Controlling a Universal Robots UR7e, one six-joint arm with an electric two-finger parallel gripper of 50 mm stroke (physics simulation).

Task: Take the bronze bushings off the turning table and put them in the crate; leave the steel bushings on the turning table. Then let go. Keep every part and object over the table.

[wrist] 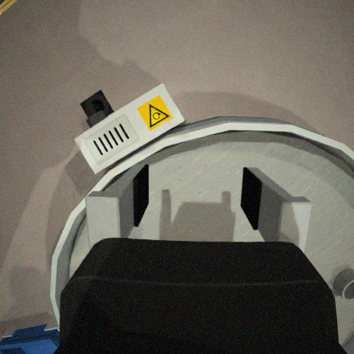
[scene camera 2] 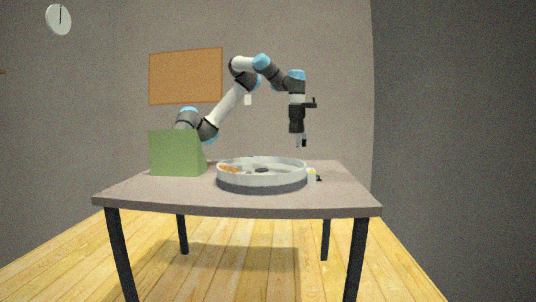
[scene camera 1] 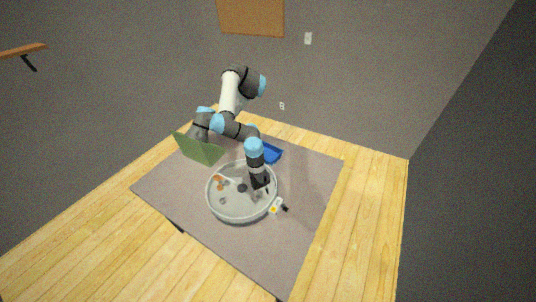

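Pixels of known places: gripper, between the fingertips: [scene camera 2: 301, 147] [scene camera 1: 262, 195]; arm's base, origin of its link: [scene camera 2: 179, 140] [scene camera 1: 196, 139].
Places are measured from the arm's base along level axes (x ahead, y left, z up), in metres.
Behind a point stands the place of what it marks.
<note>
The turning table [scene camera 1: 239, 220] {x 0.542, y -0.319, z -0.120 m} [scene camera 2: 262, 182] {x 0.448, y -0.346, z -0.133 m} [wrist: 225, 126] is a round pale tray with a raised rim. Bronze bushings [scene camera 1: 218, 177] [scene camera 2: 229, 169] sit close together at its left side in scene camera 1, with another bronze bushing [scene camera 1: 220, 187] just below them. A steel bushing [scene camera 1: 226, 183] {x 0.344, y -0.159, z -0.113 m} lies beside them, and another steel bushing [scene camera 1: 223, 201] {x 0.402, y -0.267, z -0.113 m} [wrist: 345, 283] lies apart, nearer the front. My gripper [scene camera 1: 263, 191] {x 0.619, y -0.190, z -0.016 m} [scene camera 2: 301, 144] {x 0.619, y -0.190, z -0.016 m} [wrist: 195, 185] is open and empty, above the turning table's right part. The blue crate [scene camera 1: 272, 154] {x 0.460, y 0.235, z -0.183 m} [wrist: 30, 342] stands behind the turning table; its inside is largely hidden.
A white drive box [scene camera 1: 276, 205] {x 0.677, y -0.155, z -0.130 m} [scene camera 2: 311, 175] {x 0.667, y -0.201, z -0.144 m} [wrist: 130, 127] with a yellow warning label adjoins the rim at the right. A green panel [scene camera 1: 200, 152] {x 0.071, y -0.057, z -0.050 m} [scene camera 2: 172, 152] {x -0.028, y -0.053, z -0.058 m} stands at the back left near the arm's base. A dark hub [scene camera 1: 242, 188] {x 0.446, y -0.141, z -0.127 m} is at the turning table's centre, with a pale bar reaching left.
</note>
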